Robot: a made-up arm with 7 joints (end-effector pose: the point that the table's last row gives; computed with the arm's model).
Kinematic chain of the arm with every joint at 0, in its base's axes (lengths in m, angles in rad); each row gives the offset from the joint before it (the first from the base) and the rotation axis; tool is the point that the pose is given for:
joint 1: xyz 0 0 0.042 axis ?
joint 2: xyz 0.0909 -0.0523 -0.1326 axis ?
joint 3: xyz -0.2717 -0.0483 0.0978 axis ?
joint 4: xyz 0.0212 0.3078 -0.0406 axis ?
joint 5: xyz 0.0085 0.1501 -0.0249 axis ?
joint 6: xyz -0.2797 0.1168 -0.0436 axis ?
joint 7: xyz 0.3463 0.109 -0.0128 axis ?
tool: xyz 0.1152 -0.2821 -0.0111
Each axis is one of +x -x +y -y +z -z.
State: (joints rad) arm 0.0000 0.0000 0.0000 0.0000 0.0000 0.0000 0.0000
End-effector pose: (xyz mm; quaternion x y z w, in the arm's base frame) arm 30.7 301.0 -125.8 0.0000 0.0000 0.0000 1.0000
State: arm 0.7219 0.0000 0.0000 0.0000 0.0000 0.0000 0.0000
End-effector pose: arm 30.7 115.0 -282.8 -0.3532 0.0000 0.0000 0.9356
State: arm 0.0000 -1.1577 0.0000 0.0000 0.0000 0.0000 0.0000
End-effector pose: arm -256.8 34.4 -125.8 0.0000 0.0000 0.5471 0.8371
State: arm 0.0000 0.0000 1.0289 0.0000 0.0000 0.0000 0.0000
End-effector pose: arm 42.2 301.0 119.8 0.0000 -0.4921 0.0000 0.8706
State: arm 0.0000 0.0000 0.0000 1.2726 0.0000 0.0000 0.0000
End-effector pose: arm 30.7 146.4 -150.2 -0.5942 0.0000 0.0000 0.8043
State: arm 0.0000 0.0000 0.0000 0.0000 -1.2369 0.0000 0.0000
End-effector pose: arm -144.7 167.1 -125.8 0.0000 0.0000 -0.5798 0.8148
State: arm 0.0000 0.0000 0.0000 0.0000 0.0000 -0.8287 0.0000
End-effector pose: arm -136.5 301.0 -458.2 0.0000 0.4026 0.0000 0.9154
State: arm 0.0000 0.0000 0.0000 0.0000 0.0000 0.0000 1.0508
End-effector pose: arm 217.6 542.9 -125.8 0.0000 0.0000 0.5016 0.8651
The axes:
joint 1: -x
joint 2: -z
joint 3: -y
joint 4: -x
joint 5: +z
joint 6: -y
joint 7: +z

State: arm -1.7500 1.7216 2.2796 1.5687 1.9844 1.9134 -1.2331
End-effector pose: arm 461.2 -59.8 356.2 0.0130 -0.1115 -0.5517 0.8265
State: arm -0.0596 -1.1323 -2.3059 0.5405 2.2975 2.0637 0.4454
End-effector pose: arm -220.5 -50.2 -587.2 0.6546 0.5366 -0.0208 0.5321
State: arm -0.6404 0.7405 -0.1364 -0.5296 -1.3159 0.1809 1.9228
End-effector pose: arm 426.6 57.7 -96.7 0.4653 -0.0441 -0.1027 0.8781
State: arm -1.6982 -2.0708 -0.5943 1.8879 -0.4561 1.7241 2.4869
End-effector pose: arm 149.3 851.0 -771.1 0.9153 0.1303 0.3653 0.1090
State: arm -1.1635 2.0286 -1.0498 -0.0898 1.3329 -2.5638 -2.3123
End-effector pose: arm 488.5 -51.3 487.5 -0.1573 0.6654 0.2728 0.6768
